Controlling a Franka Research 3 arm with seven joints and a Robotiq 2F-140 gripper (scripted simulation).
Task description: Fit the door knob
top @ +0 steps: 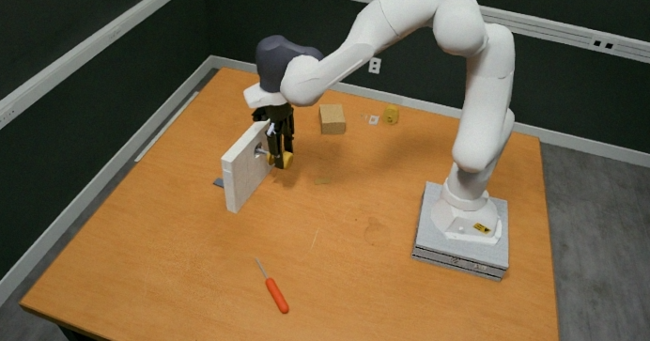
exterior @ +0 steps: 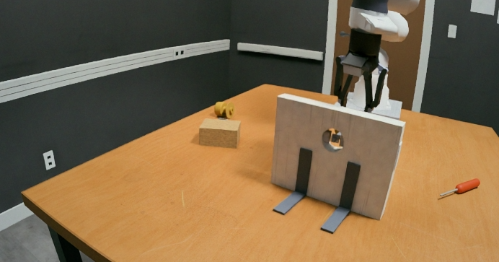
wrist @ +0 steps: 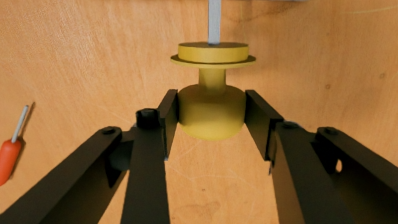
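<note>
Right now my hand is 110 mm short of the white wood panel, 20 mm to the left of it and 50 mm above it. From my hand the other things lie so: cork block 40 mm behind, 420 mm to the right, 150 mm below; then orange-handled screwdriver 90 mm behind, 340 mm to the left, 170 mm below.
</note>
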